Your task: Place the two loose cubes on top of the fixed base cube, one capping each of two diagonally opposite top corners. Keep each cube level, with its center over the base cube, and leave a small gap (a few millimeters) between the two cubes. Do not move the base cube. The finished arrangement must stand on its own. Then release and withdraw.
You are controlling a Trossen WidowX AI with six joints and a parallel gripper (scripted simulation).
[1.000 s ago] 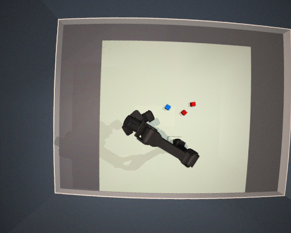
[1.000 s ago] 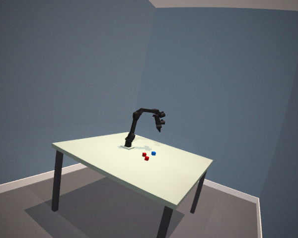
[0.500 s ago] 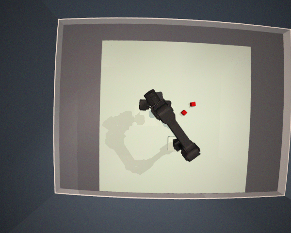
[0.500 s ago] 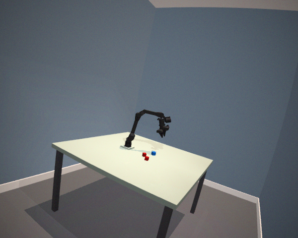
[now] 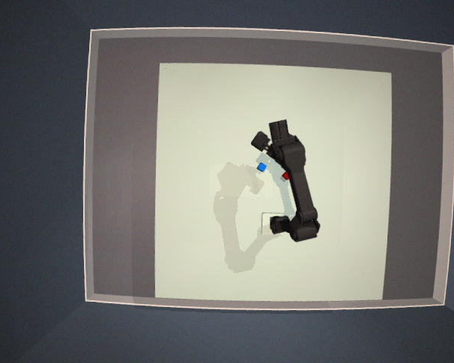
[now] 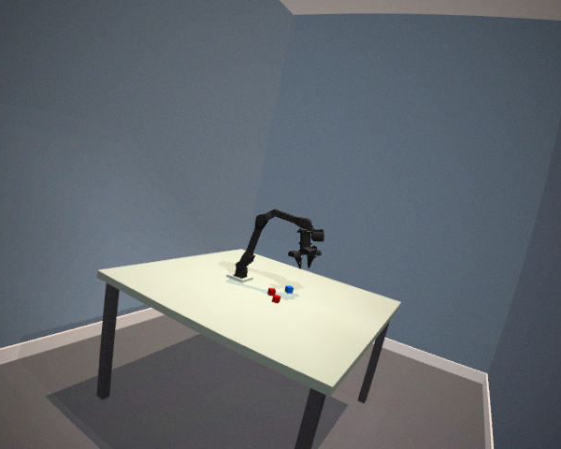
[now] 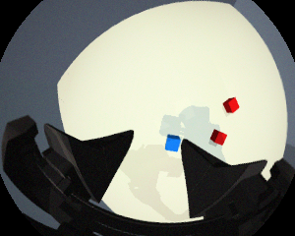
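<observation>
Right now the blue cube is 70 mm behind my gripper tip, 10 mm to the left of it and 150 mm below it.
</observation>
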